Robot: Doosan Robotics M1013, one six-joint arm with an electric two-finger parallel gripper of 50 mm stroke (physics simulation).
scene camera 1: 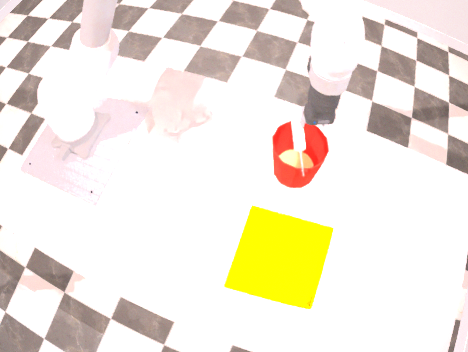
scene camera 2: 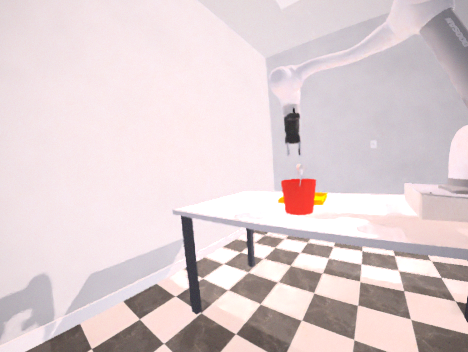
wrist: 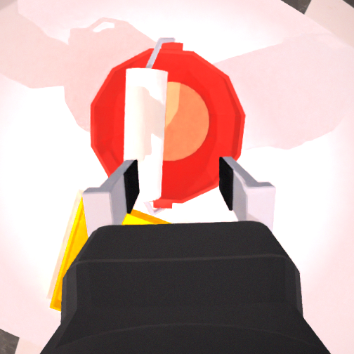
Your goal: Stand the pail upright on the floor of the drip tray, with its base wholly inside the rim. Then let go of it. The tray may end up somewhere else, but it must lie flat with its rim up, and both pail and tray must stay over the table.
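Frame: origin at the arm's base, x back, y down, z right, level; millimetres.
Seen in the pictures: gripper, between the fingertips: (scene camera 1: 312, 123) (scene camera 2: 294, 155); arm's base, origin of its link: (scene camera 1: 80, 131).
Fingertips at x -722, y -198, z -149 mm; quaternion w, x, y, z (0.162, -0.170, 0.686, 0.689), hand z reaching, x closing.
Note:
Offsets run from my fingertips to a thing's top centre. Level surfaces: height alone.
The red pail @[dx +17, dy +47, dz -10 mm] (scene camera 1: 287, 176) (scene camera 2: 299, 198) (wrist: 226, 120) stands upright on the table, beside the tray and outside it. Its white handle grip @[dx +33, dy +47, dz -4 mm] (scene camera 1: 298, 136) (scene camera 2: 299, 168) (wrist: 145, 120) is raised above the mouth, and the tan inner bottom shows. The yellow tray @[dx -37, dy +259, dz +286 mm] (scene camera 1: 280, 255) (scene camera 2: 321, 198) (wrist: 73, 250) lies flat, rim up; the pail partly hides it in scene camera 2, the gripper in the wrist view. My gripper (scene camera 2: 294, 152) (wrist: 178, 174) is open and empty, pointing down a little above the handle. In the wrist view the grip's lower end shows near the left finger. Scene camera 1 does not show the fingertips clearly.
The white table @[dy +285 mm] (scene camera 1: 175, 225) (scene camera 2: 220, 206) carries both things; the pail stands nearer than the tray to the table edge facing scene camera 2. The robot's base plate (scene camera 1: 117, 135) is at the left in scene camera 1. Arm shadows fall on the table.

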